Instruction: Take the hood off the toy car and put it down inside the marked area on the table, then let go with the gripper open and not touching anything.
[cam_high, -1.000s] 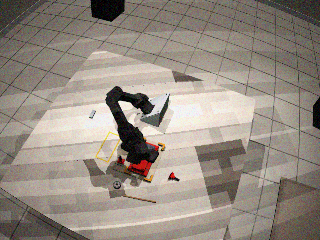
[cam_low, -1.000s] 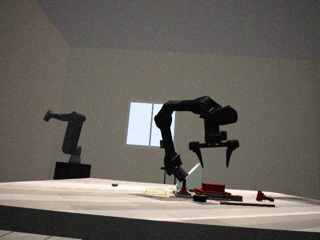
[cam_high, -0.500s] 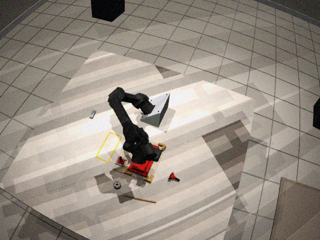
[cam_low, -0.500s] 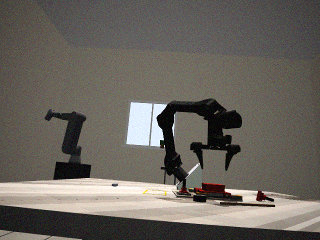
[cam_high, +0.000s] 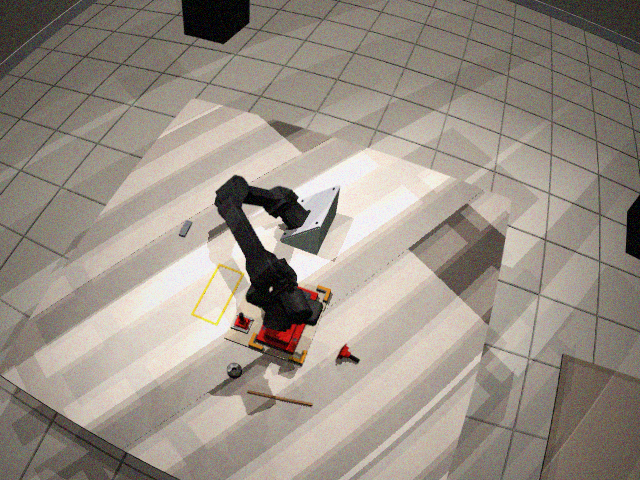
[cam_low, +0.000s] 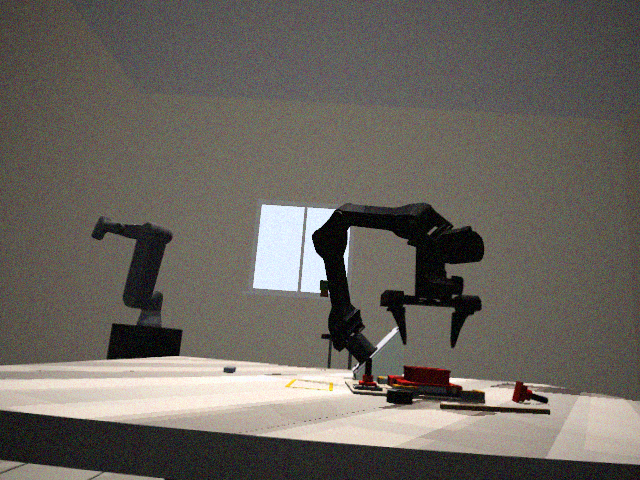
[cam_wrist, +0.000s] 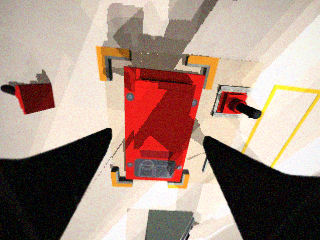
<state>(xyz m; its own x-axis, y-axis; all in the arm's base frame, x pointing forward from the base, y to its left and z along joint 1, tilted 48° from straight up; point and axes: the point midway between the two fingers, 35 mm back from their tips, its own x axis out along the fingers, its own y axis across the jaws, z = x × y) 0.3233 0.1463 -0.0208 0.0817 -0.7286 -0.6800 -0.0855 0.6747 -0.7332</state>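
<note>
Now: gripper tip 5 cm above the hood. Also, from my gripper tip: thin wooden stick 18 cm ahead, 8 cm to the left, 9 cm below.
</note>
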